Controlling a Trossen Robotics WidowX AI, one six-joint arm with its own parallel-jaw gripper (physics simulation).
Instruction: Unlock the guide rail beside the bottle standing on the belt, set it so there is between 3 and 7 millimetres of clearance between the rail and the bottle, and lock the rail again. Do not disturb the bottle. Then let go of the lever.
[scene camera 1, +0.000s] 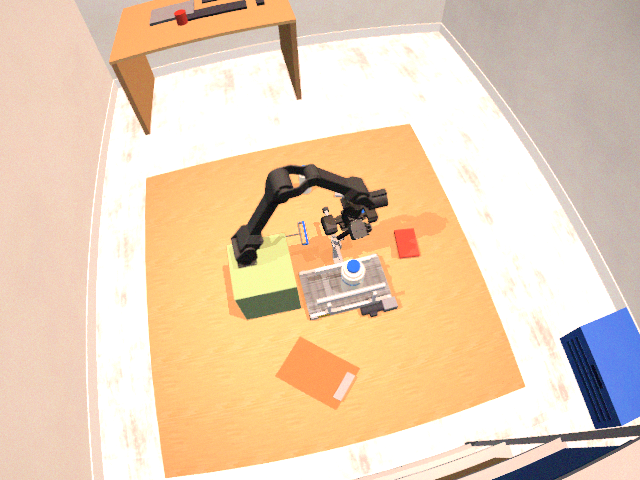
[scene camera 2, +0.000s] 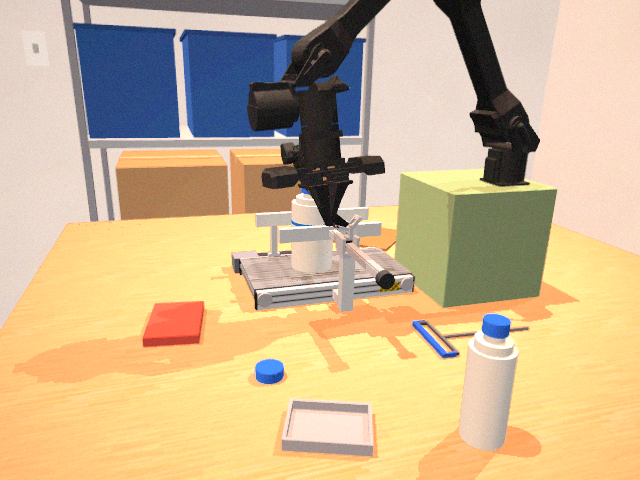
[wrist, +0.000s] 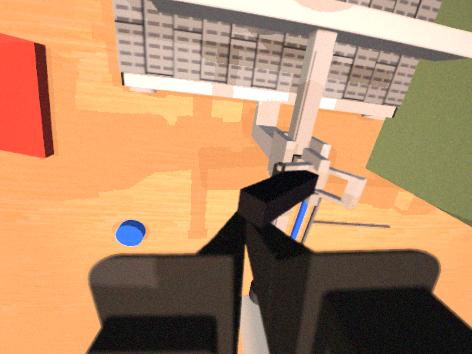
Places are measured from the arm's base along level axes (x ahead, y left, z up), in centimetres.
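Pixels of known places: gripper, fingertip midpoint: (scene camera 1: 346, 229) (scene camera 2: 329, 225) (wrist: 244, 217); arm's base, origin of the base link: (scene camera 1: 246, 258) (scene camera 2: 503, 182).
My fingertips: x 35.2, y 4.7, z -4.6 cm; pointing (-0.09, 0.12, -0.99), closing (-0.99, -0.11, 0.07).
Observation:
For each thing: its top centre in the pictures, then the offset to it from my fingertips.
- white bottle, middle of its top: (scene camera 2: 313, 184) (scene camera 1: 353, 265) dz +3.5, dx -1.9, dy -15.4 cm
- belt, middle of its top: (scene camera 2: 323, 265) (scene camera 1: 345, 284) dz -12.5, dx -4.0, dy -14.7 cm
- post, middle of its top: (scene camera 2: 347, 255) dz -6.0, dx -4.1, dy -2.2 cm
- round black knob, middle of its top: (wrist: 263, 301) (scene camera 2: 385, 271) dz -3.3, dx -4.2, dy +12.7 cm
- lever's black grip, middle of its top: (wrist: 318, 218) (scene camera 2: 339, 204) dz +2.9, dx -2.4, dy -2.2 cm
- red block, middle of its top: (scene camera 2: 175, 318) (scene camera 1: 406, 242) dz -14.5, dx +24.2, dy -3.2 cm
- blue cap, middle of its top: (scene camera 2: 269, 366) (wrist: 129, 236) dz -14.5, dx +12.8, dy +14.6 cm
- blue-edged tool, middle of its top: (scene camera 2: 479, 330) (wrist: 347, 225) (scene camera 1: 283, 236) dz -15.2, dx -21.4, dy +12.0 cm
- grey tray, middle of its top: (scene camera 2: 329, 420) dz -14.5, dx +8.6, dy +27.1 cm
- second bottle, middle of its top: (scene camera 2: 496, 319) dz -1.5, dx -7.9, dy +32.4 cm
The white bottle (scene camera 1: 352, 274) (scene camera 2: 311, 255) stands upright on the belt (scene camera 1: 321, 289) (scene camera 2: 268, 273) (wrist: 165, 55). The near guide rail (scene camera 2: 305, 234) (wrist: 375, 26) runs beside it; the gap's size cannot be told. The rail's arm runs through a clamp on a post (scene camera 2: 345, 281) and ends in a round black knob (scene camera 2: 384, 279). The lever's black grip (scene camera 2: 340, 221) (wrist: 280, 197) sits above the clamp. My gripper (scene camera 1: 339, 236) (scene camera 2: 331, 222) (wrist: 244, 217) is shut and empty, pointing down, its tips close against the grip's side. The grip hides the tips in the wrist view, so contact is unclear.
The green block (scene camera 1: 266, 304) (scene camera 2: 491, 248) (wrist: 430, 130) stands beside the belt. A red block (scene camera 1: 406, 242) (scene camera 2: 174, 321) (wrist: 22, 95), blue cap (scene camera 2: 269, 370) (wrist: 130, 233), blue-edged tool (scene camera 1: 305, 233) (scene camera 2: 430, 338), grey tray (scene camera 2: 328, 446) and second bottle (scene camera 2: 485, 395) are on the table.

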